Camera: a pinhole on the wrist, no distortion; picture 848 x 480 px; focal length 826.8 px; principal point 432.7 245.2 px. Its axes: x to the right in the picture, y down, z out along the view. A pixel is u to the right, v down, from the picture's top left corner.
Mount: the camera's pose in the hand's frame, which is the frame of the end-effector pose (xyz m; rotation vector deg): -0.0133 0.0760 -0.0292 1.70 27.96 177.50
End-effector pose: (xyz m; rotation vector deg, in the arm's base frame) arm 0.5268 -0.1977 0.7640 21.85 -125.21 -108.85
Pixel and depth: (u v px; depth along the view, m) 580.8 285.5 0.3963
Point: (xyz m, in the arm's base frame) 0.4721 0.1827 0.8929
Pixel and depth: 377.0 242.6 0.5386
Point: 0.3231 0.2725 0.9370
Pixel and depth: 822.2 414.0 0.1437
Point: 0.5568 -0.0495 0.8397
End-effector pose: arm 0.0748 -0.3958 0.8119 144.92 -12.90 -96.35
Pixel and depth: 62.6 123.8 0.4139
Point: -0.1905 -0.6822 0.5575
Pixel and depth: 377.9 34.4 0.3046
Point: -0.1551 -0.6372 0.7478
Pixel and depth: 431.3 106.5 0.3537
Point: -0.2107 -0.6317 0.7440
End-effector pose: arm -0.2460 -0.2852 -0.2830 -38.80 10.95 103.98
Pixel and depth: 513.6 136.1 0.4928
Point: -0.6484 -0.2414 0.0326
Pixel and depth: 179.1 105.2 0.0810
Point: -0.3678 -0.2952 -0.2771
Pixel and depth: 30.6 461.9 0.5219
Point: -0.5694 0.1100 -0.0229
